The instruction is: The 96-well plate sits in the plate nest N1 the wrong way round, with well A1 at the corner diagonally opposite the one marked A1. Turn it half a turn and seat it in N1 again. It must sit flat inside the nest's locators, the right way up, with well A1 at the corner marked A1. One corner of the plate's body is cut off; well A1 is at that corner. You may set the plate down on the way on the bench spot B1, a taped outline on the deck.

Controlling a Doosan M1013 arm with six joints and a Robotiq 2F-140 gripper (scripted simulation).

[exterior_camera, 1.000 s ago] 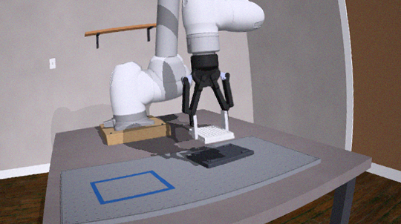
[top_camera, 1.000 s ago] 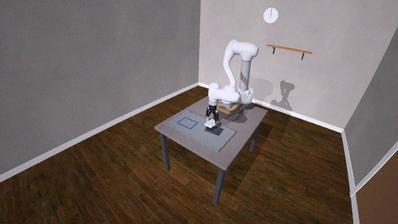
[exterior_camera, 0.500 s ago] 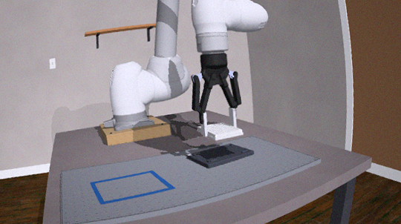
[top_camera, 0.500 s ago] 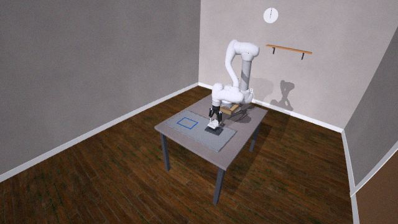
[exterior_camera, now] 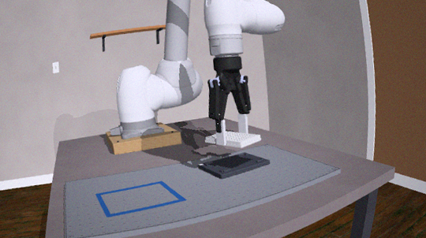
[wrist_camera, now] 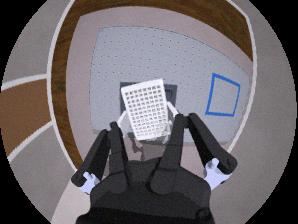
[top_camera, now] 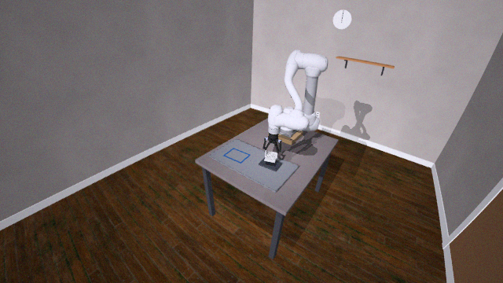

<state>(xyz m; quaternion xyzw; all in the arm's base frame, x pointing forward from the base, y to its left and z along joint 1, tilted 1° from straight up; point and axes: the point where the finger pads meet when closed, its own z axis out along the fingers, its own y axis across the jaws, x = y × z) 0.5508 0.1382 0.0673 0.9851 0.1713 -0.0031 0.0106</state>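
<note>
Right now my hand is 20 mm above the white 96-well plate. From my hand the other things lie so: dark plate nest N1: 100 mm below.
</note>
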